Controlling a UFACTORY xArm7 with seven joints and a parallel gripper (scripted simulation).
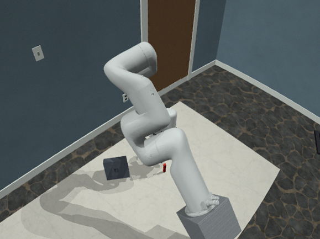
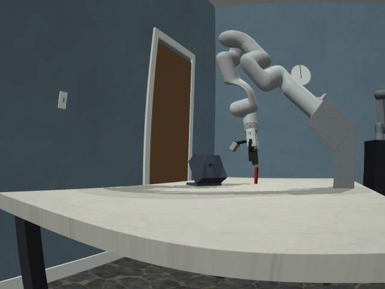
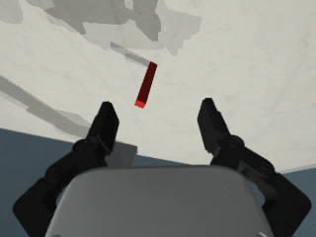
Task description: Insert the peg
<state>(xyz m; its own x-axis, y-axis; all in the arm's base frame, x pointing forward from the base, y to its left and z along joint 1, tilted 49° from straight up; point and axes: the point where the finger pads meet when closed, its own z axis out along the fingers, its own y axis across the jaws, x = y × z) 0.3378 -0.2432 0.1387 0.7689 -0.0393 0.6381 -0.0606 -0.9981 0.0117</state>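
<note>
My hand is 7 cm above the red peg, 3 cm to the right of it and 1 cm past it.
</note>
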